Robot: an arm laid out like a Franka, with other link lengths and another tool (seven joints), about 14 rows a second.
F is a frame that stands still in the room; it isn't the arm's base.
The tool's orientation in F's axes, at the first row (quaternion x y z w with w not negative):
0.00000 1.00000 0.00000 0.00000
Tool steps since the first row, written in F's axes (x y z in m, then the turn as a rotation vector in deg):
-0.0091 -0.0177 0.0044 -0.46 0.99 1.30
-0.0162 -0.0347 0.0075 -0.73 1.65 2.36
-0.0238 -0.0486 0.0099 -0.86 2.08 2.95
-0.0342 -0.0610 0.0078 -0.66 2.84 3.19
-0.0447 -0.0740 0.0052 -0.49 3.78 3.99
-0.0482 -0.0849 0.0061 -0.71 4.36 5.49
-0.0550 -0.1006 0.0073 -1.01 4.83 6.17
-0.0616 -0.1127 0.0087 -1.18 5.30 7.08
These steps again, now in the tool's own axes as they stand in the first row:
0.0091 -0.0177 -0.0044 0.46 0.99 -1.30
0.0162 -0.0347 -0.0075 0.73 1.65 -2.36
0.0238 -0.0486 -0.0099 0.86 2.08 -2.95
0.0342 -0.0610 -0.0078 0.66 2.84 -3.19
0.0447 -0.0740 -0.0052 0.49 3.78 -3.99
0.0482 -0.0849 -0.0061 0.71 4.36 -5.49
0.0550 -0.1006 -0.0073 1.01 4.83 -6.17
0.0616 -0.1127 -0.0087 1.18 5.30 -7.08

